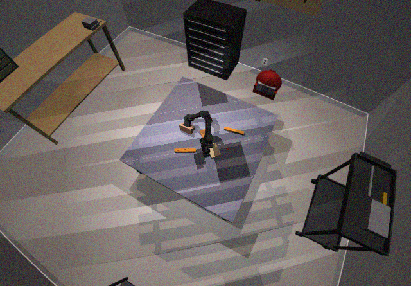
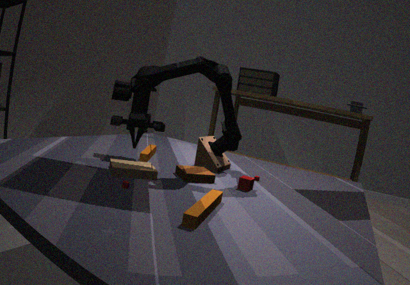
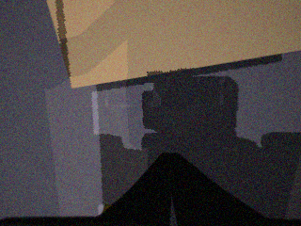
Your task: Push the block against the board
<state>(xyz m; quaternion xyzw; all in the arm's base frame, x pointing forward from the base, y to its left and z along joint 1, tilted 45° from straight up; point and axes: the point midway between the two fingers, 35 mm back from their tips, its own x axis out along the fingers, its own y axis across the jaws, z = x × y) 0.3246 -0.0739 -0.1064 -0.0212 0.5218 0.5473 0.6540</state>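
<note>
My gripper tip is now 19 cm to the right of the darker brown block, 12 cm past it and 5 cm above it. From my gripper tip the other things lie so: board: 7 cm to the left, 6 cm ahead, 5 cm below.
</note>
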